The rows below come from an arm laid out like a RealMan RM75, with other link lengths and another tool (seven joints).
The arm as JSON. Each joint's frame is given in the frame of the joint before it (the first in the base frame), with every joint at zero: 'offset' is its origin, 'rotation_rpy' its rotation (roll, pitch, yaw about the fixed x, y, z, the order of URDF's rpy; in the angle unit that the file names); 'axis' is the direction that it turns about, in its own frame. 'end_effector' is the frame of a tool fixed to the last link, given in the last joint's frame.
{
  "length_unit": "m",
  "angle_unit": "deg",
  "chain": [
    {
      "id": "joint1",
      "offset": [
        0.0,
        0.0,
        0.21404
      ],
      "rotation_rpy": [
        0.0,
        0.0,
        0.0
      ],
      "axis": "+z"
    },
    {
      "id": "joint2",
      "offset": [
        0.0,
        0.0,
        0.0
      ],
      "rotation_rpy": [
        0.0,
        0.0,
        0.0
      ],
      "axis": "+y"
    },
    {
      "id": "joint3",
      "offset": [
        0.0,
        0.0,
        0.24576
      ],
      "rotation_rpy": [
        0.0,
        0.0,
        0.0
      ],
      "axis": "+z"
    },
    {
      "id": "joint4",
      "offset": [
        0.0,
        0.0,
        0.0
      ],
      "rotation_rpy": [
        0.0,
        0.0,
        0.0
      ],
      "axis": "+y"
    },
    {
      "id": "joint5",
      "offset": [
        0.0,
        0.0,
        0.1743
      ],
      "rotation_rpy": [
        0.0,
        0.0,
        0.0
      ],
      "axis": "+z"
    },
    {
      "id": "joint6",
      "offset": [
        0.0,
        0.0,
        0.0
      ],
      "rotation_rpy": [
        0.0,
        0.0,
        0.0
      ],
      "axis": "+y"
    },
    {
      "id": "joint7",
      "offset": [
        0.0,
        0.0,
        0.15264
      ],
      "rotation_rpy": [
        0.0,
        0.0,
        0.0
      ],
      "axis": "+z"
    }
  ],
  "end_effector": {
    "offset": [
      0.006,
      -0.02,
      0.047
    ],
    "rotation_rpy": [
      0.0,
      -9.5,
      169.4
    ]
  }
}
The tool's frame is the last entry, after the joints.
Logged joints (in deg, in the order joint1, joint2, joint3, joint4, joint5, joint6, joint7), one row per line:
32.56, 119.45, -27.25, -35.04, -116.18, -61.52, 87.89
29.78, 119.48, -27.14, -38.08, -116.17, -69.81, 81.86
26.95, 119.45, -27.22, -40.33, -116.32, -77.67, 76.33
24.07, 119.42, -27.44, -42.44, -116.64, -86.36, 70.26
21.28, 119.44, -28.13, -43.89, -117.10, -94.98, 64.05
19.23, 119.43, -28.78, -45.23, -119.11, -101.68, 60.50
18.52, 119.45, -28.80, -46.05, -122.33, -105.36, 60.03
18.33, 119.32, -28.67, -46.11, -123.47, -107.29, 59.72
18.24, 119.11, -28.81, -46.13, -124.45, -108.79, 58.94
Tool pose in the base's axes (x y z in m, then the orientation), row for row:
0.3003, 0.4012, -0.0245, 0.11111, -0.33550, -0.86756, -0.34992
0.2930, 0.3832, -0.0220, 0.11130, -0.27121, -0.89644, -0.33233
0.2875, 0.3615, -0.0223, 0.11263, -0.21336, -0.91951, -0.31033
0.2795, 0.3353, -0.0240, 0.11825, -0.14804, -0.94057, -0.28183
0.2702, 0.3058, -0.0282, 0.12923, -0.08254, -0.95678, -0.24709
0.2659, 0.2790, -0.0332, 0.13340, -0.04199, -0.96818, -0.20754
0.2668, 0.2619, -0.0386, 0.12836, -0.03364, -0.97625, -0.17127
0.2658, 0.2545, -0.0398, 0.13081, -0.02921, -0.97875, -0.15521
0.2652, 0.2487, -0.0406, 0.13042, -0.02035, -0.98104, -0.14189
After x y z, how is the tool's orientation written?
As a quaternion, w x y z.
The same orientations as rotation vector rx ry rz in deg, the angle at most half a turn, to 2 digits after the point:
-56.46, -146.00, -58.89
-45.64, -150.84, -55.92
-35.87, -154.60, -52.18
-24.81, -157.63, -47.23
-13.75, -159.35, -41.15
-6.98, -160.87, -34.48
-5.61, -162.67, -28.54
-4.86, -162.86, -25.83
-3.39, -163.28, -23.62

